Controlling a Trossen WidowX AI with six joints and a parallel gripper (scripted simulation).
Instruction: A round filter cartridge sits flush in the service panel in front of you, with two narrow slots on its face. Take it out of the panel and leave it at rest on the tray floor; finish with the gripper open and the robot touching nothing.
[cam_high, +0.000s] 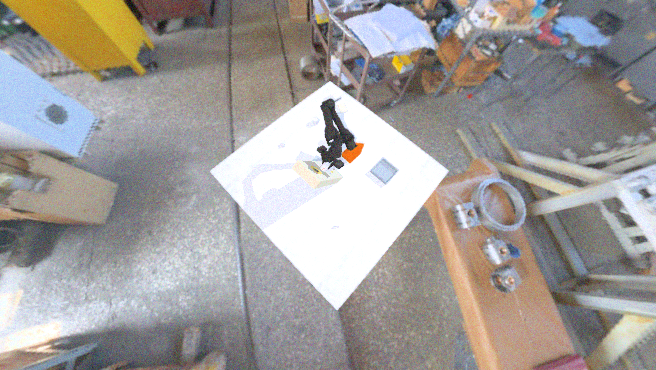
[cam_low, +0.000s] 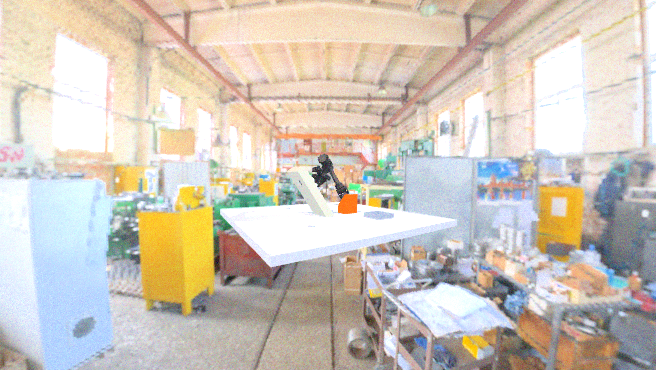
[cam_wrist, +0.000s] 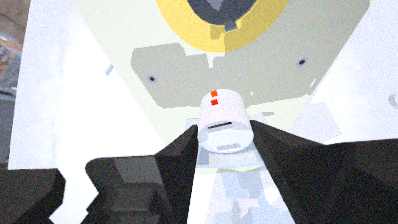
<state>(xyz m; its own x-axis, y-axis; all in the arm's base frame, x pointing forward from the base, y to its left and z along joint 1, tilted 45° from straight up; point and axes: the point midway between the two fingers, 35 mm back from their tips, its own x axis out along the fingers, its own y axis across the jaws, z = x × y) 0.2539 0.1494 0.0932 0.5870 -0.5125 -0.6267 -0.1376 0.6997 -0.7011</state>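
Right now the cream service panel is 5 cm ahead of my gripper tip and 2 cm below it. Round my gripper tip: grey tray 39 cm behind, 23 cm to the left, 20 cm below; round filter cartridge right at my gripper tip.
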